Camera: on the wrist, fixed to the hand. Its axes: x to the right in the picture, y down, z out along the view.
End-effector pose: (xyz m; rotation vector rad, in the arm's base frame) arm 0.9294 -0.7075 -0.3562 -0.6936 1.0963 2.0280
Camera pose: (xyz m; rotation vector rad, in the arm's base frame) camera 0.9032 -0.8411 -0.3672 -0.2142 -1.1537 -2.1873
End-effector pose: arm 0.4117 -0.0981 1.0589 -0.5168 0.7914 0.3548
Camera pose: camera 0.2976 -0.1120 0.9853 0.0837 1.0671 1.8606
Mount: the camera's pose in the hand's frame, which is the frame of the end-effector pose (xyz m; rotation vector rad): -0.0212 0.0664 -0.1174 -0.1476 0.0157 1.5717
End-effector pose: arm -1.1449 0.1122 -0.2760 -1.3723 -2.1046 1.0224
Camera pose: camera -1.0160 0.1498 -0.2513 2.6054 0.6003 -1.0299
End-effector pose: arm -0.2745 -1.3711 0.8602 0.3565 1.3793 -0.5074
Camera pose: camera -0.3393 -1.2509 0.8583 1.1433 0.7783 0.8856
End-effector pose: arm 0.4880 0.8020 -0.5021 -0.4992 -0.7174 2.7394
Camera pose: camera 0.5421 0.7884 -0.6267 0.7269 0.2667 -1.7300
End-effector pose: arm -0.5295 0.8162 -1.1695 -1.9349 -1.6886 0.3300
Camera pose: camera -0.4170 0.7634 -1.1129 -2.9288 0.1814 0.7025
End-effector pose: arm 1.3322 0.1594 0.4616 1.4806 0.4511 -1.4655
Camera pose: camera 1.4463 0.2314 0.4826 1.1373 -0.5477 -0.1397
